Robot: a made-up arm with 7 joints.
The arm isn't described. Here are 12 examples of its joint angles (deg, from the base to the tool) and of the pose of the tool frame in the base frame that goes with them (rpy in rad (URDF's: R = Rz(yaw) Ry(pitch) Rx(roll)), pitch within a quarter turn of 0, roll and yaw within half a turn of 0; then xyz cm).
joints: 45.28 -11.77 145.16 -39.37 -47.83 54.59 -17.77
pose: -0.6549 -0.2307 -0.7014 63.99 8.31 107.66
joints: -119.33 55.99 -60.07 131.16 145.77 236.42 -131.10
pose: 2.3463 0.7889 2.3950 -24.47 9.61 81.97
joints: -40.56 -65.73 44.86 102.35 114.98 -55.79 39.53
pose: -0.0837 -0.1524 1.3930 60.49 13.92 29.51
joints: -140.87 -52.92 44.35 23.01 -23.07 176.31 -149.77
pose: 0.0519 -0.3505 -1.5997 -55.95 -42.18 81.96
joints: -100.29 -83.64 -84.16 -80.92 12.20 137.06 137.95
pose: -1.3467 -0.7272 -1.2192 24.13 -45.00 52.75
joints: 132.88 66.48 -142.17 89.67 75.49 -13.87 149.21
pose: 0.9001 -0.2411 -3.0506 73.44 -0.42 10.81
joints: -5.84 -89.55 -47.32 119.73 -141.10 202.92 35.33
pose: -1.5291 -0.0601 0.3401 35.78 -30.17 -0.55
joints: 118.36 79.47 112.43 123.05 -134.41 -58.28 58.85
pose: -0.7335 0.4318 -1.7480 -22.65 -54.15 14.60
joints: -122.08 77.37 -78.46 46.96 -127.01 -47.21 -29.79
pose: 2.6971 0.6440 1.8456 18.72 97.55 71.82
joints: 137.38 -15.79 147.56 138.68 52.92 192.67 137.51
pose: 0.4222 1.0078 -2.1905 8.05 -12.32 55.61
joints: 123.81 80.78 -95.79 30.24 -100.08 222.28 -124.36
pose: -0.8780 -0.1158 0.6928 59.64 -62.17 53.64
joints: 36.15 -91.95 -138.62 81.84 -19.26 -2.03 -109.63
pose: 1.0067 0.9201 -1.5998 75.40 -1.14 86.89
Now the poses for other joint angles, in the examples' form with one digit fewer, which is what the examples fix.
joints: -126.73 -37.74 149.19 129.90 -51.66 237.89 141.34
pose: -0.039 -1.012 0.219 20.7 -5.1 74.3
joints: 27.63 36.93 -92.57 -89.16 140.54 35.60 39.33
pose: 1.827 -0.842 2.474 -41.9 35.4 92.1
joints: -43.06 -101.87 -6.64 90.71 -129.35 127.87 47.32
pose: -2.433 -0.257 0.512 36.7 -17.1 -19.1
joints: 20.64 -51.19 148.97 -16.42 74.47 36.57 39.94
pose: 0.636 -0.427 1.204 84.2 22.2 98.6
